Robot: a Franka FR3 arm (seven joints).
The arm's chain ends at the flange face. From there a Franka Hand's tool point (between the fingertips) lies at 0.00 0.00 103.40 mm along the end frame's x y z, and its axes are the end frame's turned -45 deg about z.
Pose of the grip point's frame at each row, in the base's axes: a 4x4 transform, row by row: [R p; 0 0 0 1], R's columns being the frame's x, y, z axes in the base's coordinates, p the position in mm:
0.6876 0.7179 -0.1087 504.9; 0.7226 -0.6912 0.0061 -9.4; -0.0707 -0.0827 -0.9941 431.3; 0 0 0 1
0.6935 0.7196 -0.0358 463.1; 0.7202 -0.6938 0.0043 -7.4; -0.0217 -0.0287 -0.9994 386.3; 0 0 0 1
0.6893 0.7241 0.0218 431.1; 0.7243 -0.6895 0.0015 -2.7; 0.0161 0.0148 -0.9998 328.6; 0 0 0 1
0.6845 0.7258 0.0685 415.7; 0.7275 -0.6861 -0.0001 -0.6; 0.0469 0.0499 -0.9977 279.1; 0 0 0 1
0.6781 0.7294 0.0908 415.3; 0.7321 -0.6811 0.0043 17.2; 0.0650 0.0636 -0.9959 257.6; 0 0 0 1
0.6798 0.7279 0.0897 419.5; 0.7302 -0.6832 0.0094 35.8; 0.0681 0.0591 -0.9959 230.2; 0 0 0 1
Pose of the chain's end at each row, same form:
0.9938 0.0214 -0.1087 516.1; 0.0222 -0.9997 0.0061 -10.0; -0.1085 -0.0085 -0.9941 534.1; 0 0 0 1
0.9992 0.0185 -0.0358 466.8; 0.0187 -0.9998 0.0043 -7.8; -0.0356 -0.0049 -0.9994 489.6; 0 0 0 1
0.9994 0.0246 0.0218 428.8; 0.0246 -0.9997 0.0015 -2.9; 0.0218 -0.0009 -0.9998 432.0; 0 0 0 1
0.9972 0.0292 0.0685 408.6; 0.0293 -0.9996 -0.0001 -0.6; 0.0684 0.0021 -0.9977 382.3; 0 0 0 1
0.9953 0.0363 0.0908 405.9; 0.0361 -0.9993 0.0043 16.8; 0.0909 -0.0010 -0.9959 360.6; 0 0 0 1
0.9954 0.0340 0.0897 410.2; 0.0332 -0.9994 0.0094 34.8; 0.0899 -0.0064 -0.9959 333.2; 0 0 0 1

